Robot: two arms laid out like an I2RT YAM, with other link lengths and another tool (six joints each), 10 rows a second.
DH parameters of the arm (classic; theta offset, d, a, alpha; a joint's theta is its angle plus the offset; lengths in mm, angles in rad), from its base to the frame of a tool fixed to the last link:
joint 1: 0 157.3 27.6 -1.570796
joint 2: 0 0 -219.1 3.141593
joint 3: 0.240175 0 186.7 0
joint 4: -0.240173 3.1 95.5 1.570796
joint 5: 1.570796 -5.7 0 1.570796
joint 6: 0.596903 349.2 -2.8 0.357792
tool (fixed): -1.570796 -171.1 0 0
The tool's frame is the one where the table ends.
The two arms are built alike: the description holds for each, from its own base.
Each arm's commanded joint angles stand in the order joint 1, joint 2, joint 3, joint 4, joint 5, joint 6.
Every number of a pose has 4 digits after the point.
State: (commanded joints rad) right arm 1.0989 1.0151 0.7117 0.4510 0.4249 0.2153; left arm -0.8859 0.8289 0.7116 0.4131 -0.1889 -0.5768
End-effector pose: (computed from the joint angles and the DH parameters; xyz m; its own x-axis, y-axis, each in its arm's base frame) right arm 0.2110 0.3263 0.3406 0.1106 -0.8284 0.5492 0.4793 -0.4397 -0.7596; left arm 0.2488 -0.2472 0.3716 -0.4440 0.4103 0.7966 -0.6432 -0.7648 0.0355
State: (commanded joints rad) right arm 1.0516 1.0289 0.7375 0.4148 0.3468 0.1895; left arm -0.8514 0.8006 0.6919 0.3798 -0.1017 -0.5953
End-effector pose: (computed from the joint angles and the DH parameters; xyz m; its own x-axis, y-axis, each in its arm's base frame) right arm 0.2164 0.3271 0.3366 0.1245 -0.7990 0.5884 0.5018 -0.4609 -0.7320; left arm 0.2432 -0.2489 0.3626 -0.4142 0.4166 0.8092 -0.6836 -0.7294 0.0256
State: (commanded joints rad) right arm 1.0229 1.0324 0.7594 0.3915 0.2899 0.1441; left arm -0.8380 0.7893 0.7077 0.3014 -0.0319 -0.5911
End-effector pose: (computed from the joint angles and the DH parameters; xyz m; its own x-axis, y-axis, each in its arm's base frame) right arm 0.2186 0.3268 0.3370 0.1221 -0.7709 0.6252 0.5360 -0.4789 -0.6952; left arm 0.2365 -0.2538 0.3514 -0.3774 0.3945 0.8378 -0.7212 -0.6927 0.0013
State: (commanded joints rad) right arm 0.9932 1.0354 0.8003 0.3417 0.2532 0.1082; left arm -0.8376 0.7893 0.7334 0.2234 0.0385 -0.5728
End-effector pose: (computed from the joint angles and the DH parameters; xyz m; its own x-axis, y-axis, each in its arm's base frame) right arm 0.2239 0.3239 0.3395 0.1108 -0.7457 0.6570 0.5517 -0.5037 -0.6647; left arm 0.2272 -0.2614 0.3411 -0.3427 0.3669 0.8648 -0.7650 -0.6434 -0.0302
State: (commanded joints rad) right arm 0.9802 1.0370 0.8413 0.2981 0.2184 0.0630; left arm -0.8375 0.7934 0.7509 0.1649 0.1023 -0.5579
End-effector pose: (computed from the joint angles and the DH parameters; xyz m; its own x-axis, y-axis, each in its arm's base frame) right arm 0.2242 0.3236 0.3440 0.1022 -0.7180 0.6885 0.5807 -0.5189 -0.6273; left arm 0.2184 -0.2682 0.3311 -0.3108 0.3442 0.8860 -0.8031 -0.5936 -0.0512
